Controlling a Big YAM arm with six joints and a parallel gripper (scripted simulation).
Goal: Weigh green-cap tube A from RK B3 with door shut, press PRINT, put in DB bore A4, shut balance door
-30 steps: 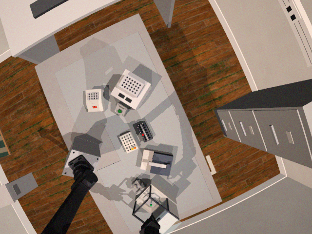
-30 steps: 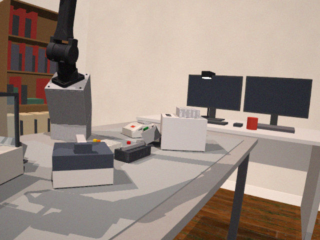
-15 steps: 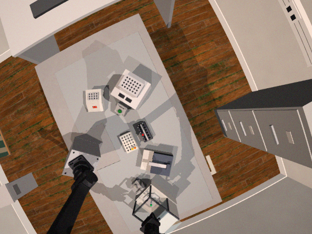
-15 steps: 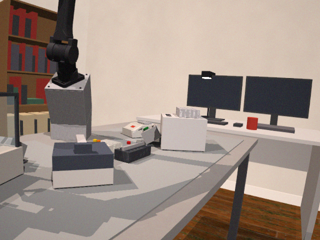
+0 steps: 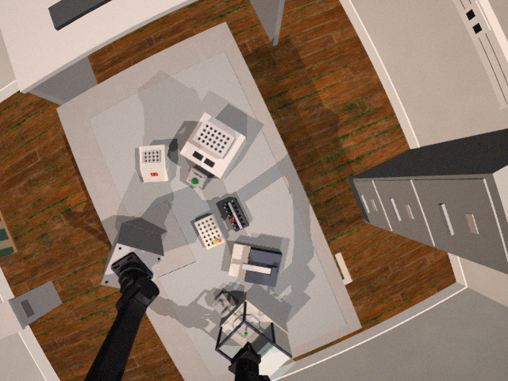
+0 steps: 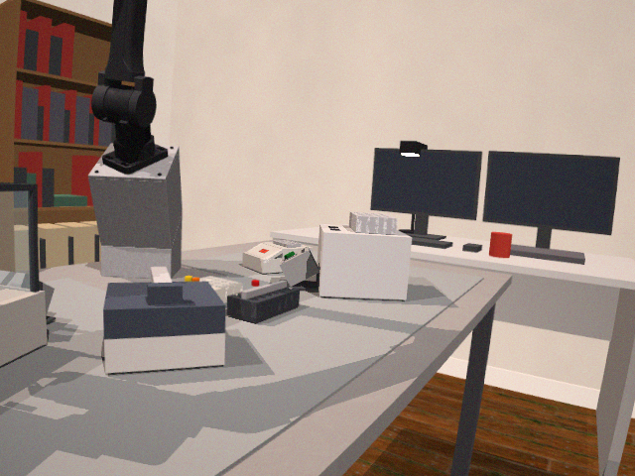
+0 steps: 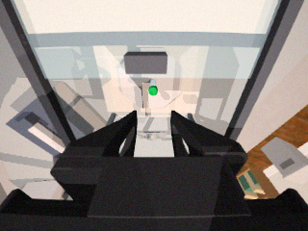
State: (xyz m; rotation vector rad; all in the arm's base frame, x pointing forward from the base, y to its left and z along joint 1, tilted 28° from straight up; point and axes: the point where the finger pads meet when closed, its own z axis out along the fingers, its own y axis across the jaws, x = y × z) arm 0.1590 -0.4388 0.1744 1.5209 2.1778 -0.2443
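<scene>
The pale pan is 10 mm to the left of my hand and 120 mm below it. Also, from my hand: spectrophotometer (180 mm ahead, 210 mm to the left, 130 mm below); then tinted glass pane (30 mm ahead, 80 mm to the right, 10 mm above); then white print key (40 mm behind, 150 mm to the left, 130 mm below).
</scene>
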